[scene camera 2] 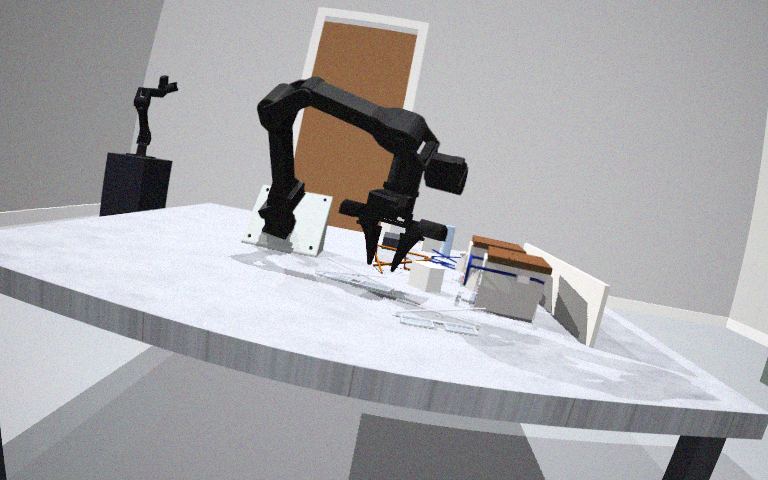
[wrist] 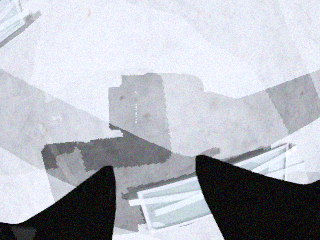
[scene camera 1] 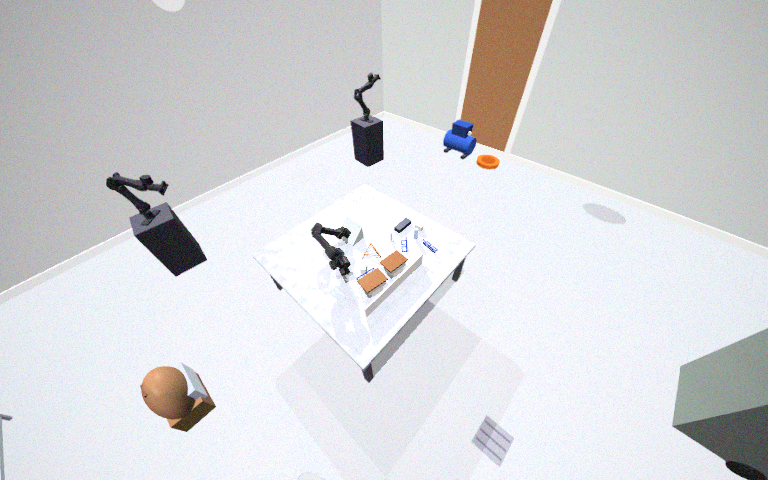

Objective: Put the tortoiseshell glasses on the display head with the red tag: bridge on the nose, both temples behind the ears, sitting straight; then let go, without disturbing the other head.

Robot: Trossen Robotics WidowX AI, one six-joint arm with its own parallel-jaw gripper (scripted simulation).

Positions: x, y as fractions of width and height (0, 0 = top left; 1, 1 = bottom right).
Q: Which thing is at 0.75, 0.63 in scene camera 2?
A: A white panel.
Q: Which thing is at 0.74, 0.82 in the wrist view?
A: The gripper.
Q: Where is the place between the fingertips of the gripper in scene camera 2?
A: At 0.50, 0.56
